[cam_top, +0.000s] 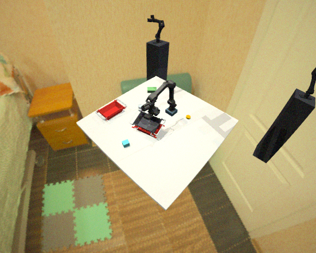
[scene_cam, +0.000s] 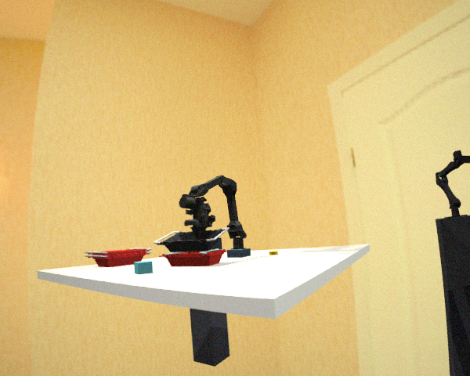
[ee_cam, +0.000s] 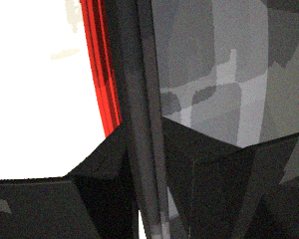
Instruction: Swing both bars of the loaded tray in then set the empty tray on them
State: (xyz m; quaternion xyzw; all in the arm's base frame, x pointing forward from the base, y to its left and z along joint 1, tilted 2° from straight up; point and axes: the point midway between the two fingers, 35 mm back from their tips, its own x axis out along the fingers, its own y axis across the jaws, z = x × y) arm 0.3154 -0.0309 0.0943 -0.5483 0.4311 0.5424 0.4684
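Right now my gripper tip is 7 cm short of the dark grey tray, 1 cm to the right of it and 2 cm below it. Round my gripper tip: cyan block (33 cm ahead, 2 cm to the right, 9 cm below); pale cylinder (11 cm behind, 25 cm to the right, 7 cm below); yellow disc (37 cm behind, 22 cm to the left, 10 cm below).
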